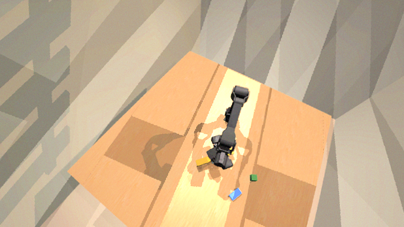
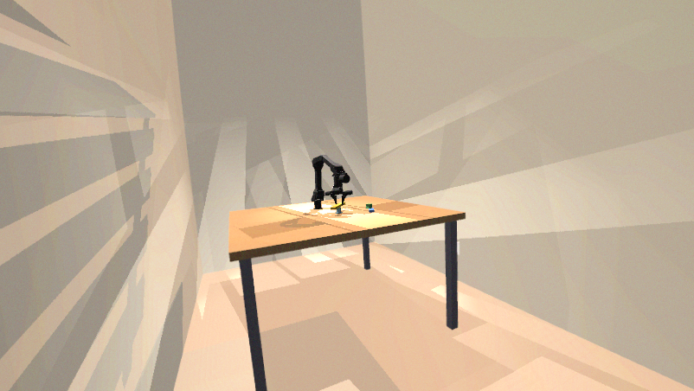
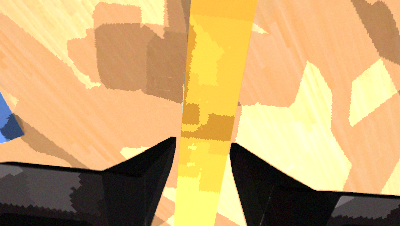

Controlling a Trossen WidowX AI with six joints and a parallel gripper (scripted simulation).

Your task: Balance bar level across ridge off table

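My gripper tip is now 2 cm short of the yellow bar and 2 cm to the left of it. From my gripper tip the other things lie so: green cube (23 cm to the left, 3 cm below); then flat blue block (13 cm ahead, 18 cm to the left, 4 cm below).
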